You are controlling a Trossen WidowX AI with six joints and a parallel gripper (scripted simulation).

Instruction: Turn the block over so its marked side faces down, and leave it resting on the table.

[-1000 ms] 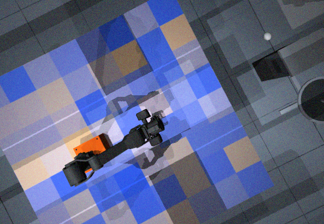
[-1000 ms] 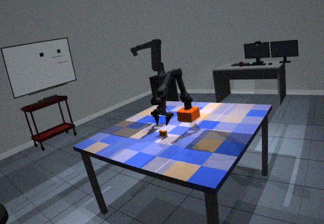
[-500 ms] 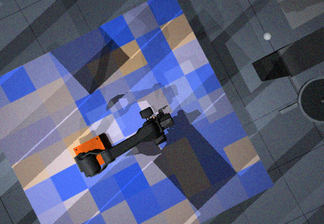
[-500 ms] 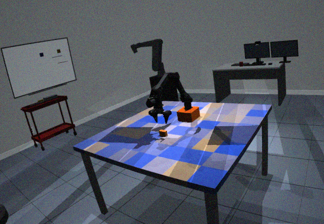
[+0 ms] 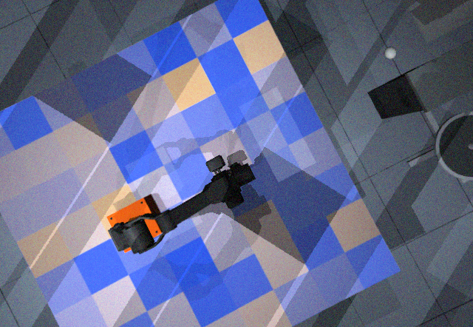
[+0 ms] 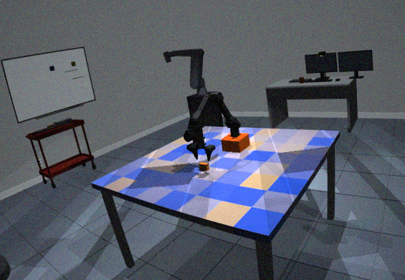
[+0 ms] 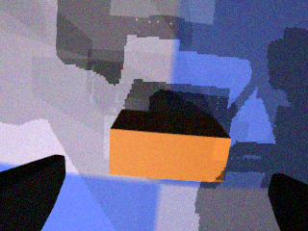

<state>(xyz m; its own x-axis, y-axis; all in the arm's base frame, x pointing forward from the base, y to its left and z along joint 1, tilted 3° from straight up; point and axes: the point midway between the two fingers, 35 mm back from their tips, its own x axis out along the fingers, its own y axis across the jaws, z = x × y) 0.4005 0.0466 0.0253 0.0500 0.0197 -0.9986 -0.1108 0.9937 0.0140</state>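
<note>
Now: gripper tip 1 cm past the orange block and 4 cm above it.
</note>
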